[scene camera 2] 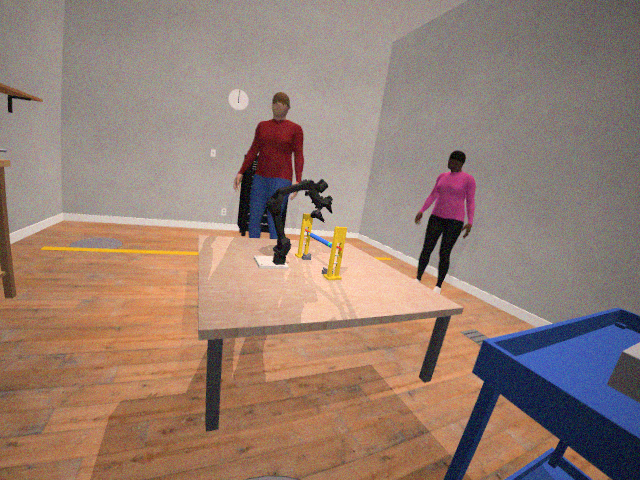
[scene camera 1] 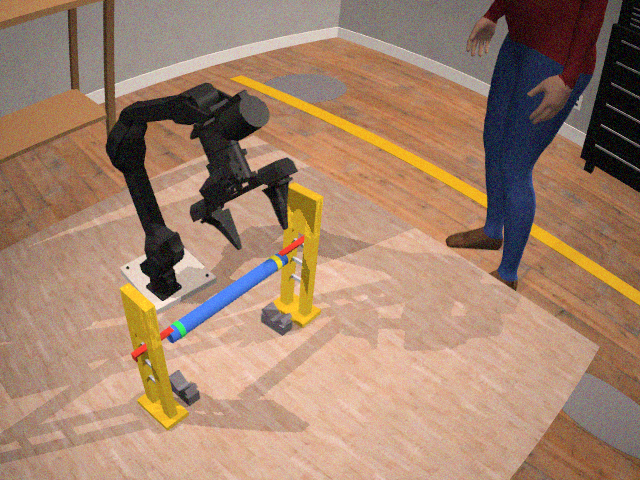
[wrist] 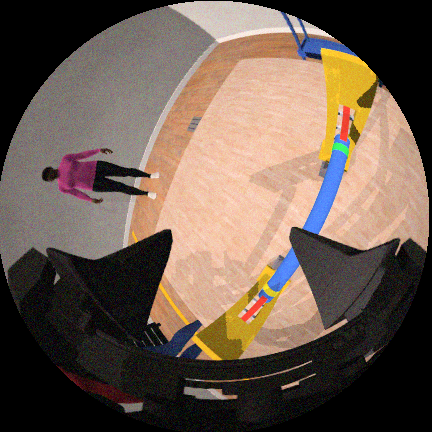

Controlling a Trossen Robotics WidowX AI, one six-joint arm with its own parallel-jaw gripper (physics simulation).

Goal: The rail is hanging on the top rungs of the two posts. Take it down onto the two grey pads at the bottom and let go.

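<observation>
The rail is a blue bar with red ends, a green band at one end and a yellow band at the other. It hangs level on the top rungs of two yellow posts, which also show in the wrist view. One dark grey pad sits at the foot of the near post, the other at the foot of the far post. My gripper is open and empty, above the rail and nearer its yellow-banded end, turned at an angle to it.
The arm's white base plate is on the wooden table, behind the rail. A person in red stands beyond the table, another in pink to the side. A blue cart stands front right.
</observation>
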